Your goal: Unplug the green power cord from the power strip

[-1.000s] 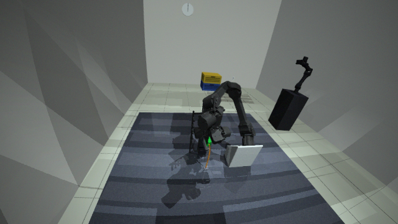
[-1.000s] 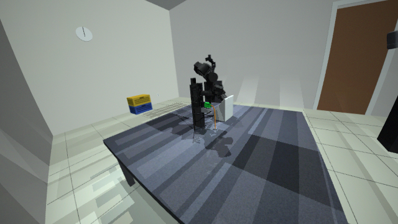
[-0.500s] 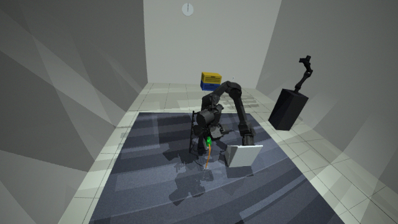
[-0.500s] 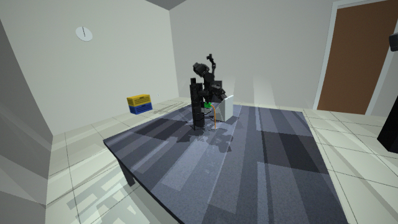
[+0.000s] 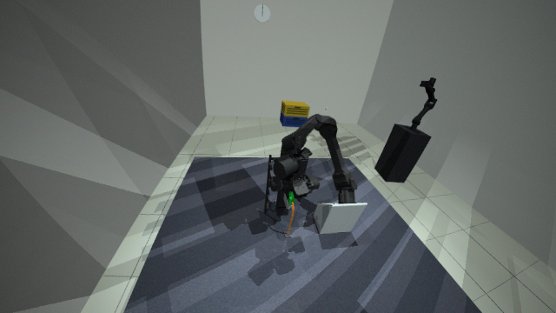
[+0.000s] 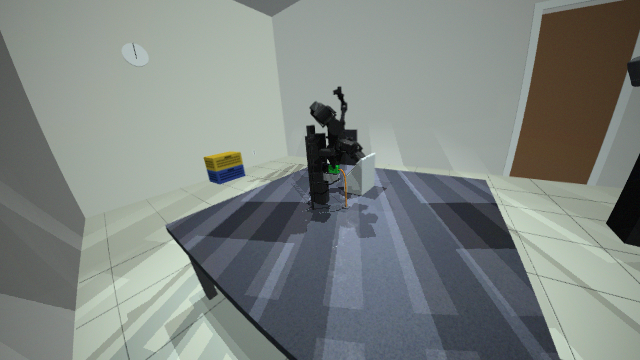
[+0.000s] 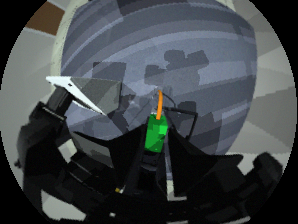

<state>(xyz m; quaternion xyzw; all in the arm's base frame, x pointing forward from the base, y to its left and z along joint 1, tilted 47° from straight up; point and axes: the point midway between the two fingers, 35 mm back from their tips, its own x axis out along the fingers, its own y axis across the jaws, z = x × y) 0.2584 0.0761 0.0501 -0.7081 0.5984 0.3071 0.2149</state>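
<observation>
My gripper tip is 30 mm to the left of the green plug and 10 mm short of it.
</observation>
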